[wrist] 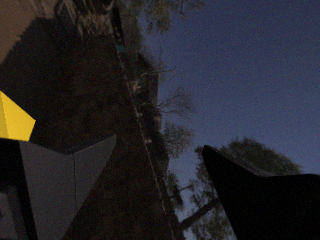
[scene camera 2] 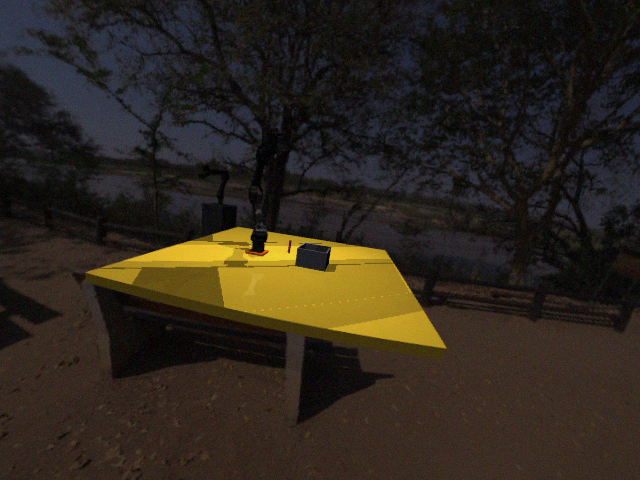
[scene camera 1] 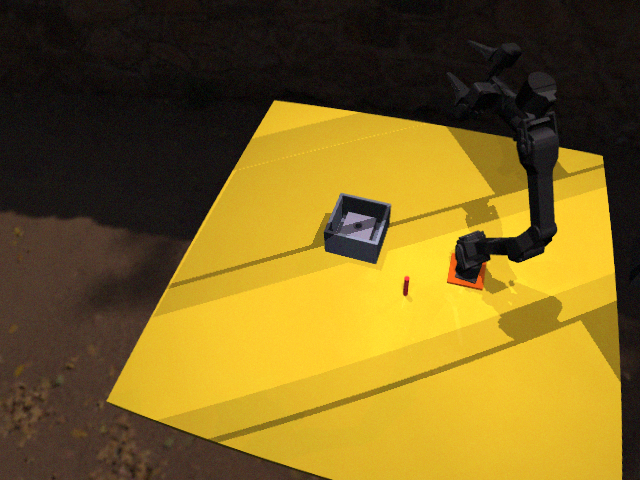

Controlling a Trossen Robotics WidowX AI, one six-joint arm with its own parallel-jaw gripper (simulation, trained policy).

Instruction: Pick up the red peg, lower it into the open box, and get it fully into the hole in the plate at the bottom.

Labels:
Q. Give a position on a grey box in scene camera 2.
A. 312, 256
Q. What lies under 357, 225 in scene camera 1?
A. A plate.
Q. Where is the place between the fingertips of my gripper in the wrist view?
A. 160, 144

